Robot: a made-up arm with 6 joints.
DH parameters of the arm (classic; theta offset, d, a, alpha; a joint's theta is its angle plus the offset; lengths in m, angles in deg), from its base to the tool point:
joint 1: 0 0.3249 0 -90
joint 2: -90 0 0.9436 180
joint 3: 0 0 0 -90
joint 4: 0 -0.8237 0 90
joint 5: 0 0.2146 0 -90
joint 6: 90 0 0 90
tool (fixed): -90 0 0 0
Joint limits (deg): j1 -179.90..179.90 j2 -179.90..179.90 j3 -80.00..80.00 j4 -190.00..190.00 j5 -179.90..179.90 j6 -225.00..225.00
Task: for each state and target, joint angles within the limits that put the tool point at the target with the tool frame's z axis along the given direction. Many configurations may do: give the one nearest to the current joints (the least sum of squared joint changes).
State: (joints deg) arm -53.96 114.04 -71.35 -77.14 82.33 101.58
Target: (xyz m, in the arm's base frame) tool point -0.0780 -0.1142 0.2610 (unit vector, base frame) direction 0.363 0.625 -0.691
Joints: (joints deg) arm -69.39 118.15 -76.24 -58.16 77.01 106.16
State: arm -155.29 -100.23 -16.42 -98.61 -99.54 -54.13
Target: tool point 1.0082 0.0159 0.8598 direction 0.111 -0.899 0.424
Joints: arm -169.64 -108.17 -2.02 -140.52 -138.57 -53.60
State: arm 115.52 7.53 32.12 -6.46 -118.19 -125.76
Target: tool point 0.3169 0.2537 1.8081 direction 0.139 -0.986 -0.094
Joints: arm 70.36 -15.19 27.10 6.62 -123.13 -148.70
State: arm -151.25 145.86 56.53 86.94 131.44 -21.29
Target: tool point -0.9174 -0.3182 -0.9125 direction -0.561 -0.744 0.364
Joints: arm -171.12 115.80 24.31 143.59 110.94 -65.92
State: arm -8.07 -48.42 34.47 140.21 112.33 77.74
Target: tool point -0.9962 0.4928 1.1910 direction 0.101 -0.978 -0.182
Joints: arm -16.40 -86.91 6.97 153.11 113.63 76.95
